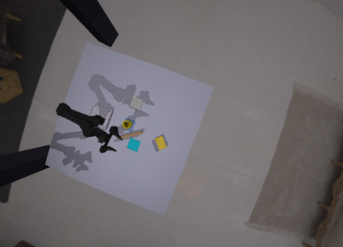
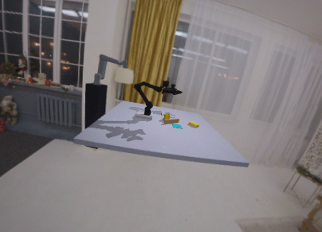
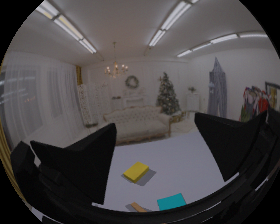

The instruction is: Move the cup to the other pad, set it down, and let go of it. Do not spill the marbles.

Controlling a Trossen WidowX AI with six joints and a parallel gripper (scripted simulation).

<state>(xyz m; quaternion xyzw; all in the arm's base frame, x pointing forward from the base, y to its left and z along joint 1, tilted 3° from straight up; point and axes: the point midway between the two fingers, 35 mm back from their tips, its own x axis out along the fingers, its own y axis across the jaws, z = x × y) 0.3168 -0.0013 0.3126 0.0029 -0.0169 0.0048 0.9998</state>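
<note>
The yellow cup is 34 cm below my gripper tip, 11 cm behind it and 8 cm to the left of it. Also, from my gripper tip: thin wooden bar (36 cm below, 4 cm behind, 1 cm to the left); white square (37 cm below, 28 cm to the left, 14 cm behind); cyan pad (38 cm below, 6 cm to the right, 2 cm ahead).
</note>
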